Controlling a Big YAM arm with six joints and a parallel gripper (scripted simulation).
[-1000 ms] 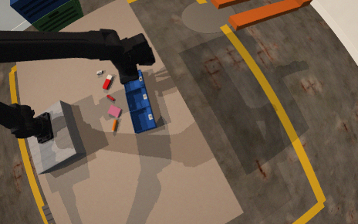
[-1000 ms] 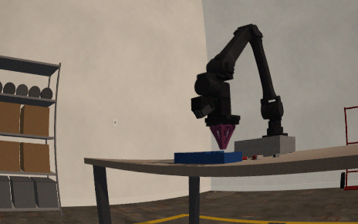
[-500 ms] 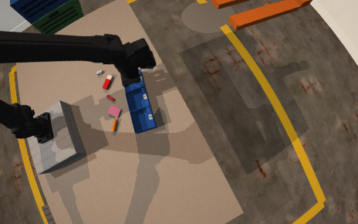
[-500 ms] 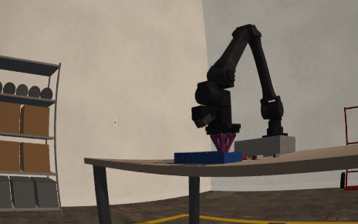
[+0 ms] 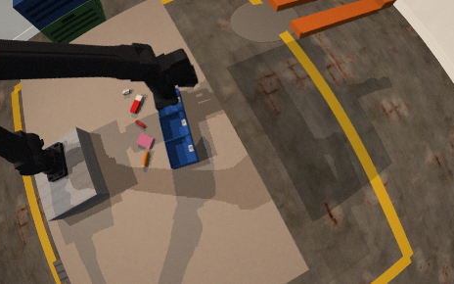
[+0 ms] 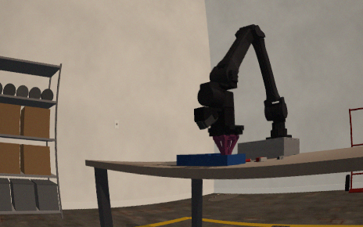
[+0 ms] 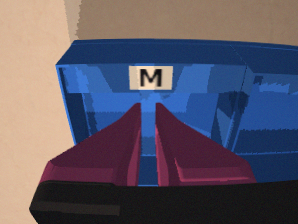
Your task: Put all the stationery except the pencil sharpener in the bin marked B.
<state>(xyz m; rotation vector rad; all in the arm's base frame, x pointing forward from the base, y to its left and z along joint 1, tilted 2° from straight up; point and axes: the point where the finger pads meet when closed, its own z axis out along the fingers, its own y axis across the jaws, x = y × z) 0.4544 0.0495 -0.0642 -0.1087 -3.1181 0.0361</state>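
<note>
Now: the pink eraser block 13 cm behind my hand, 8 cm to the right of it and 2 cm below it. From my hand the other things lie so: red-and-white eraser: 12 cm behind, 6 cm to the left, 2 cm below; then small red piece: 13 cm behind, 2 cm to the right, 2 cm below; then joined blue bins: 1 cm behind, 8 cm to the right, 1 cm below.
</note>
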